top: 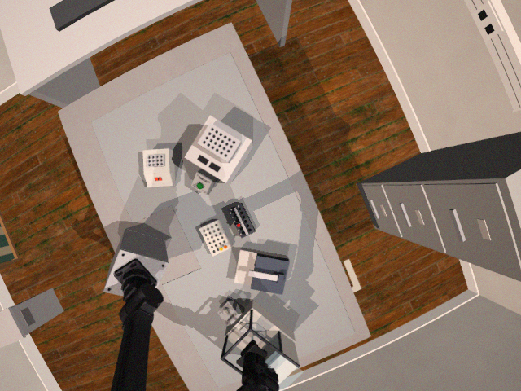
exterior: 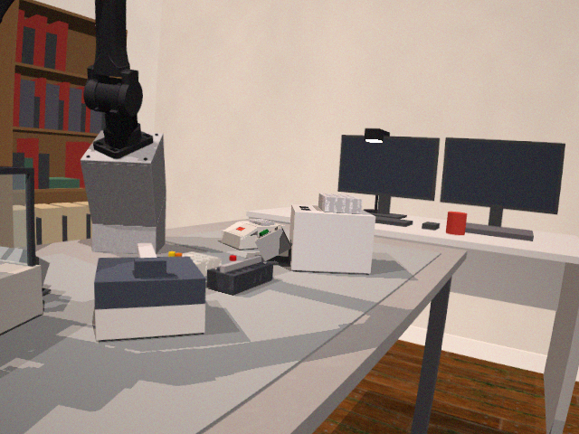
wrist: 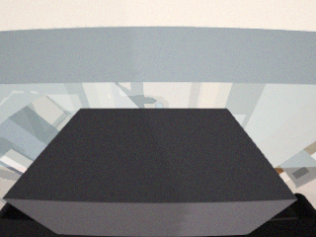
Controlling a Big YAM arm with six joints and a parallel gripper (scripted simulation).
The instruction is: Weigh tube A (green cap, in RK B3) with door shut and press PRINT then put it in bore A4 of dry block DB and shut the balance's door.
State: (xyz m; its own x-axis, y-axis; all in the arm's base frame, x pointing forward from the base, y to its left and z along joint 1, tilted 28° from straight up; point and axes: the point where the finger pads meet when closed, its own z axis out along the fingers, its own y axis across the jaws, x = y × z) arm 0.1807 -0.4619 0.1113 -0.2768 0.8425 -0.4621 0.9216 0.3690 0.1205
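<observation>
Now: the pale pan 5 cm below my hand. From my hand the other things lie so: spectrophotometer 17 cm ahead, 21 cm to the left, 6 cm below; then tinted glass pane 3 cm ahead, 9 cm to the right, 8 cm above; then white print key 4 cm behind, 14 cm to the left, 6 cm below.
</observation>
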